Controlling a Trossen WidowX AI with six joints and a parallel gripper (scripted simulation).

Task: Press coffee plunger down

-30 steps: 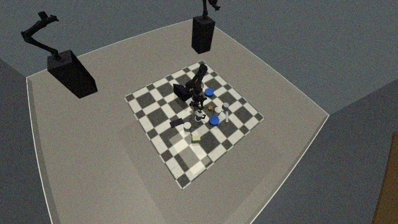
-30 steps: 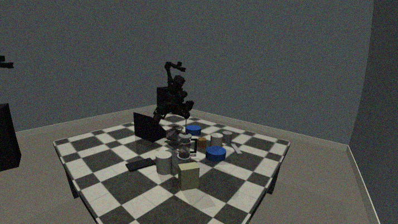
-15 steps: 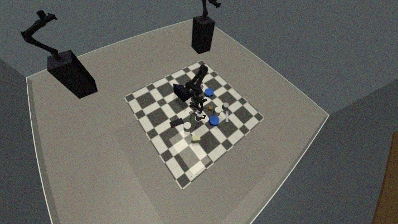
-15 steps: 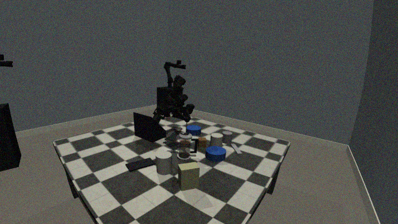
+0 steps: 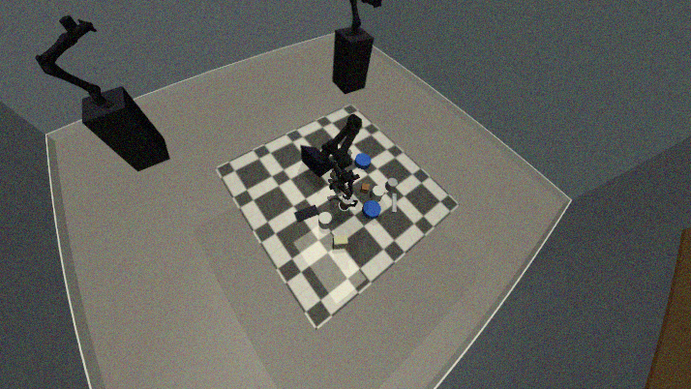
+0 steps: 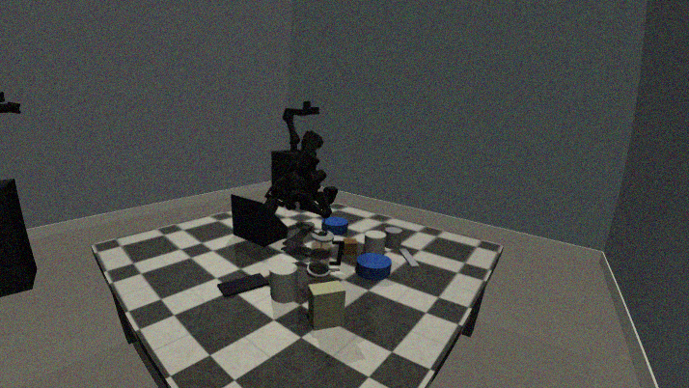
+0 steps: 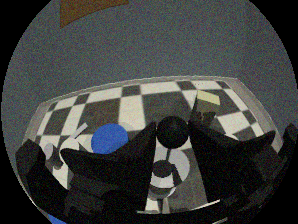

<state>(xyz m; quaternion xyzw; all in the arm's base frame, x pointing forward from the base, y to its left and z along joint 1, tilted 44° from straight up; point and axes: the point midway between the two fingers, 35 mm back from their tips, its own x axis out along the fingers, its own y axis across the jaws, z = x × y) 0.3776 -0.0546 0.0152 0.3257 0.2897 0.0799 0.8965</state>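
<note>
The glass coffee press is 10 mm behind my gripper tip, 20 mm to the left of it and 110 mm below it. The rest, counted from my gripper tip: black flat slab 120 mm behind, 240 mm to the right, 220 mm below; then orange cube 70 mm behind, 200 mm to the left, 190 mm below; then pale yellow box 180 mm ahead, 170 mm to the right, 160 mm below.
</note>
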